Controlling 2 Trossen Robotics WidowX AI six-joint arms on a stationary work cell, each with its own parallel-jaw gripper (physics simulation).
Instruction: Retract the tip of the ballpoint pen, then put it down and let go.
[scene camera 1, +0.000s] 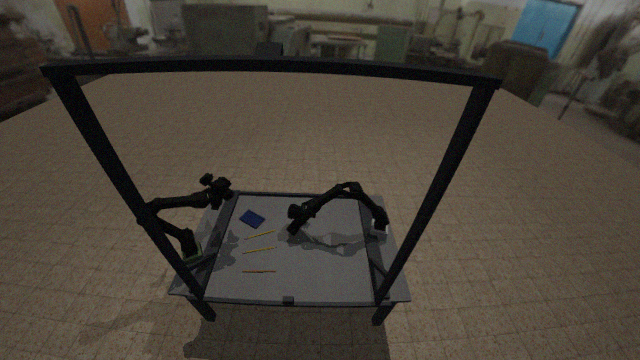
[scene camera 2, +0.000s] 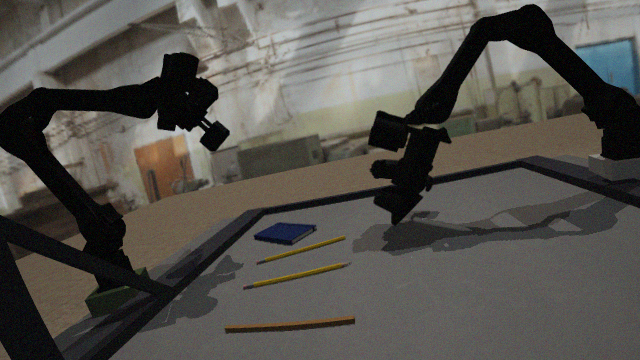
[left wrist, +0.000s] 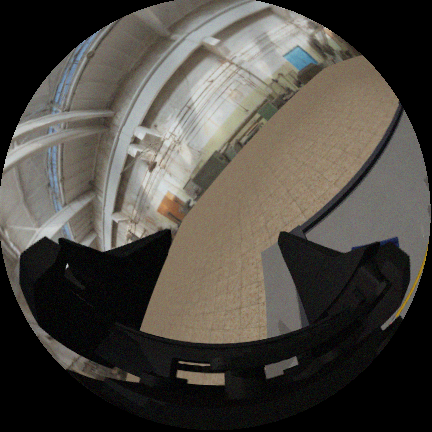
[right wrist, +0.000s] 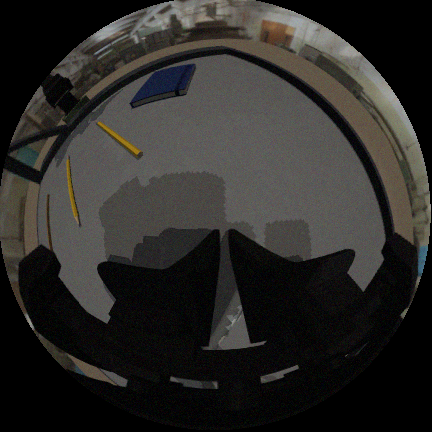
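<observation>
The ballpoint pen is pale. A narrow, partly shadowed strip of it shows between the fingers in the right wrist view; the rest is hidden, and I cannot make it out clearly in the scene views. My right gripper is low over the table, tilted, with its fingers nearly together, shut on the ballpoint pen. Whether the pen's tip is out is hidden. My left gripper is wide open and empty, raised above the left edge of the table, far from the pen.
A blue notebook lies near the back left of the table. Two yellow pencils lie in front of it. An orange stick lies nearer the front. Dark frame posts rise at the sides.
</observation>
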